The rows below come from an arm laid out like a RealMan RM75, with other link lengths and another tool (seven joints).
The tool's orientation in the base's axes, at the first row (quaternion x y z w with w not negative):
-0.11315, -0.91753, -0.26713, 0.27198
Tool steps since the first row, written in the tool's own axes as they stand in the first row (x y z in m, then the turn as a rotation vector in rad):
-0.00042, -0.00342, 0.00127, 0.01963, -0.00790, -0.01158
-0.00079, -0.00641, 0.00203, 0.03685, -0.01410, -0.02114
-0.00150, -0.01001, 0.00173, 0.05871, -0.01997, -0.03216
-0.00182, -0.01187, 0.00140, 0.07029, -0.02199, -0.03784
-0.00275, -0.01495, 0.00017, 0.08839, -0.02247, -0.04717
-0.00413, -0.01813, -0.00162, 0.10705, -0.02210, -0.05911
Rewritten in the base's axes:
-0.00142, -0.00217, -0.00260, -0.01393, -0.01174, 0.01581
-0.00250, -0.00426, -0.00463, -0.02616, -0.02109, 0.02957
-0.00305, -0.00746, -0.00636, -0.04146, -0.03069, 0.04710
-0.00330, -0.00921, -0.00710, -0.04925, -0.03479, 0.05675
-0.00308, -0.01251, -0.00807, -0.06029, -0.03920, 0.07329
-0.00228, -0.01623, -0.00893, -0.07034, -0.04432, 0.09236

